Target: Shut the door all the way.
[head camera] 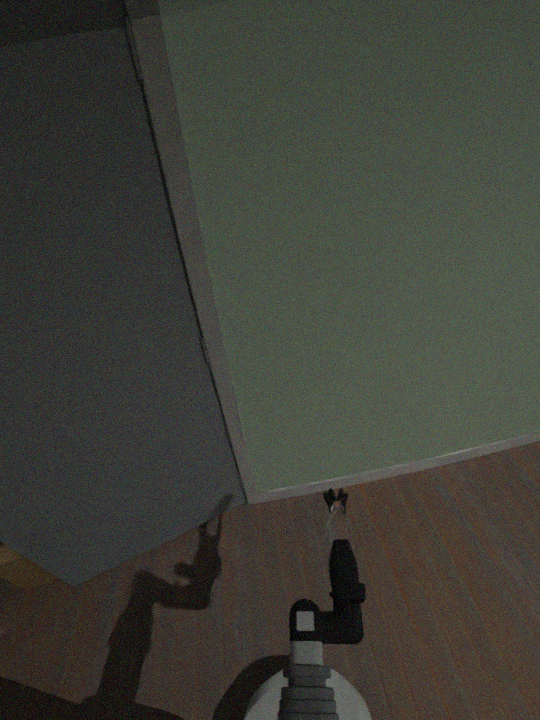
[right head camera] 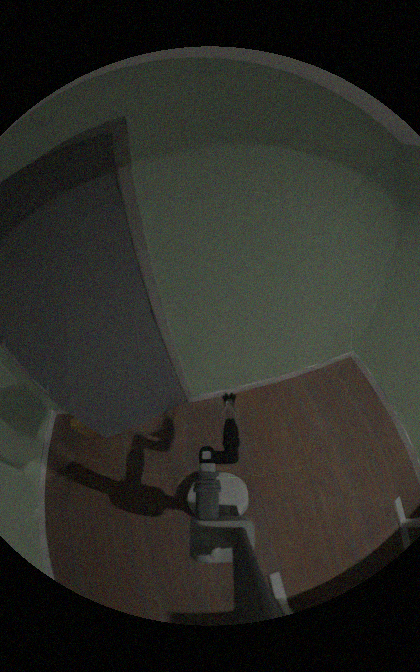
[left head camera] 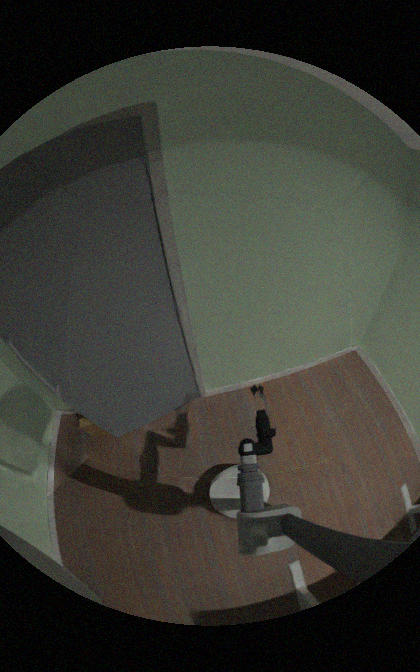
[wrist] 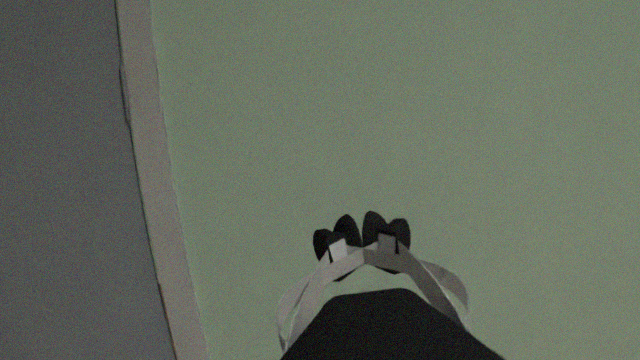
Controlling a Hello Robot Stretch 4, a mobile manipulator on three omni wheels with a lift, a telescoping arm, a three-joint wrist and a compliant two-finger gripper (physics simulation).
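Seen in the pictures: gripper, fingertip midpoint: (head camera: 335, 488) (right head camera: 228, 392) (left head camera: 256, 384) (wrist: 360, 233); robot's base, link origin: (right head camera: 219, 496) (left head camera: 238, 490).
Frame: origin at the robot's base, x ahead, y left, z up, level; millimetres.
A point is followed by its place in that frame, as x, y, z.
Note:
The grey-blue door (head camera: 104, 319) @(764, 496, 1174) (left head camera: 100, 300) @(715, 580, 1195) (right head camera: 85, 310) @(721, 569, 1174) (wrist: 60, 175) @(819, 402, 842) fills the left side of the views. It stands ajar: its lower edge slants from the frame out over the floor, and its free lower corner is at the lower left in the head view. The pale door frame (head camera: 191, 250) @(877, 255, 1296) (left head camera: 170, 250) @(878, 251, 1304) (right head camera: 142, 250) @(879, 244, 1351) (wrist: 156, 200) @(877, 255, 771) runs along its right edge. No handle shows. My gripper (head camera: 335, 498) @(529, -93, 746) (left head camera: 257, 390) @(529, -93, 746) (right head camera: 229, 398) @(529, -93, 746) (wrist: 360, 233) @(529, -93, 746) is shut and empty, with its fingertips together. It is right of the frame, in front of the green wall, apart from the door.
The green wall (head camera: 377, 232) @(981, -247, 1279) (wrist: 450, 125) @(992, -308, 829) lies right of the frame, with a pale baseboard (head camera: 406, 467) @(1028, -577, 38) along its foot. A yellow-brown patch (head camera: 26, 567) @(436, 1221, 162) shows past the door's free corner. The arm's shadow falls on the wooden floor (head camera: 441, 581) @(487, -599, -27) at the left.

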